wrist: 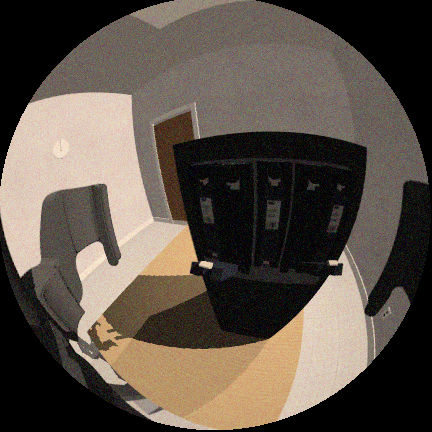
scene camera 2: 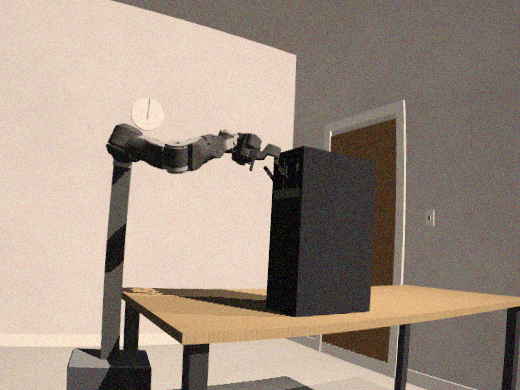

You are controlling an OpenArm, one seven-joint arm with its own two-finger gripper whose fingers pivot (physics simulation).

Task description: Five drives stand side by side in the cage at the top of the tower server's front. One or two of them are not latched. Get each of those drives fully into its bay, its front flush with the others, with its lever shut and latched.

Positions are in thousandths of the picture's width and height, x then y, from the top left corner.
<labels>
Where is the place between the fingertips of my gripper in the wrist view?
501, 568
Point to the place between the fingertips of my gripper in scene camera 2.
At 511, 412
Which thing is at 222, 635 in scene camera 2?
A robot arm post.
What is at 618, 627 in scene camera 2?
A black tower server.
</labels>
